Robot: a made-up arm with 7 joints.
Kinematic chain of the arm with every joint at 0, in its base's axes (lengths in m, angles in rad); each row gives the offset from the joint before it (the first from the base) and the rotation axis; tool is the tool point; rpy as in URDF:
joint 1: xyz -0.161 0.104 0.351 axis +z
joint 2: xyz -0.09 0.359 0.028 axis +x
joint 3: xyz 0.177 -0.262 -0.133 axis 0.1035 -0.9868 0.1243
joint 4: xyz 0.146 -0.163 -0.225 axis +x
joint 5: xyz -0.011 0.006 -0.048 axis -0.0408 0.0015 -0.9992
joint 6: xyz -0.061 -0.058 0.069 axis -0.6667 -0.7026 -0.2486
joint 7: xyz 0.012 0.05 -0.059 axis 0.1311 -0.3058 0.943
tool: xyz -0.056 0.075 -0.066 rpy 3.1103 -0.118 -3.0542
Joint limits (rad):
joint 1: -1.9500..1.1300
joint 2: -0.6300..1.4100
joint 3: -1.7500..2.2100
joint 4: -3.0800..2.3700
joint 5: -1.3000..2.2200
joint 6: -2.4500..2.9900
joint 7: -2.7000..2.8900
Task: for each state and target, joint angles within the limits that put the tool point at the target. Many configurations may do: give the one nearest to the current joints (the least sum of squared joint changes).
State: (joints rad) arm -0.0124 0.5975 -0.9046 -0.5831 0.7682 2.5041 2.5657
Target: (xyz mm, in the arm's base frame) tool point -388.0 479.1 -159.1
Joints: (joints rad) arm 0.5950 1.4067 -0.8277 -0.3218 0.7281 2.2271 2.4591
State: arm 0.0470 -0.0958 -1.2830 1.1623 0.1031 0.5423 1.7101
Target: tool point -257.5 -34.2 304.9
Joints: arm 0.4594 -0.6300 -1.0664 1.3144 0.2303 0.3350 1.6214
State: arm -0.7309 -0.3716 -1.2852 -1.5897 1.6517 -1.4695 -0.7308
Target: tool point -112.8 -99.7 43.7
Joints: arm -0.3823 -0.4654 -0.6295 -1.3306 1.9087 -1.5299 -0.7848
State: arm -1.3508 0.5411 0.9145 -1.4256 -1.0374 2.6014 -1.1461
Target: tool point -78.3 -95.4 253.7
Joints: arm -1.4826 0.7975 1.5623 -0.9599 -0.6648 2.7527 -1.1361
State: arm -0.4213 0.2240 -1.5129 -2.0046 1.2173 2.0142 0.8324
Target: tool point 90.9 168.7 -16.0
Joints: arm -1.1988 0.8115 -1.2210 -2.0706 0.6998 2.1009 0.7218
